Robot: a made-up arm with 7 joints.
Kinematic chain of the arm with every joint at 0, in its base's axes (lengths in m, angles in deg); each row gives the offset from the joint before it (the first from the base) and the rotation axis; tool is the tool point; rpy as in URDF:
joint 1: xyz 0 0 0.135 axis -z
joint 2: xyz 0 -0.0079 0.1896 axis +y
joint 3: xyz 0 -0.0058 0.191 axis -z
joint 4: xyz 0 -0.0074 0.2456 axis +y
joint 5: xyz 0 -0.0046 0.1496 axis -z
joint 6: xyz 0 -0.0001 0.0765 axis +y
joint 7: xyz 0 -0.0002 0.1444 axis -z
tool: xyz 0 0 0 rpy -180 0 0
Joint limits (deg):
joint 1: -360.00..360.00
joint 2: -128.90..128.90
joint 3: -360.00..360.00
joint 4: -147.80..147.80
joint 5: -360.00..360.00
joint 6: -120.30..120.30
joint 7: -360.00..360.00
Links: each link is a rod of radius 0.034 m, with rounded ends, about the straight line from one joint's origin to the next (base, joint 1, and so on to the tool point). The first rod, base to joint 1, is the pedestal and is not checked.
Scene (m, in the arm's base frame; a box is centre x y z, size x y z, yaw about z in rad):
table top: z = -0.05
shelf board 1: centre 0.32 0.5 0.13 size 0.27 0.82 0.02 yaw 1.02
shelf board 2: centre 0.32 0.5 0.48 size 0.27 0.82 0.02 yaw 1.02
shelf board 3: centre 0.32 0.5 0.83 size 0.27 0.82 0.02 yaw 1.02
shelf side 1: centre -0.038 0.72 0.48 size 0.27 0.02 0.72 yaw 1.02
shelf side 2: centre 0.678 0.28 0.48 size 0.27 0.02 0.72 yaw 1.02
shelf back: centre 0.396 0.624 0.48 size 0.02 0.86 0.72 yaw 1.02
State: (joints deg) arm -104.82 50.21 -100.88 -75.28 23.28 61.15 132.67
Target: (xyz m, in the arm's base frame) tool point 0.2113 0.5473 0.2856
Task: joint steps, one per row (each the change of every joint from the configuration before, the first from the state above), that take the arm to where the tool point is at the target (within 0.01 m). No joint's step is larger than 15 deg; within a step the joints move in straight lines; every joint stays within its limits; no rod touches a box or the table.
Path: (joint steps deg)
1: -8.62 -10.10 -3.04 -14.70 4.55 4.38 0.00
2: -8.63 -10.11 -3.03 -14.71 4.56 4.39 0.00
3: -8.62 -10.10 -3.04 -14.70 4.55 4.38 0.00
4: 5.52 13.39 -0.98 -8.76 0.44 -8.55 0.00
5: 5.52 13.39 -0.98 -8.76 0.45 -8.55 0.00
6: 5.53 13.39 -0.98 -8.76 0.44 -8.55 0.00
7: 4.03 3.36 0.57 11.19 -1.73 2.09 0.00
8: 4.03 3.36 0.57 11.20 -1.72 2.09 0.00
9: 4.03 3.36 0.57 11.19 -1.73 2.09 0.00
10: 4.03 3.36 0.56 11.20 -1.73 2.09 0.00

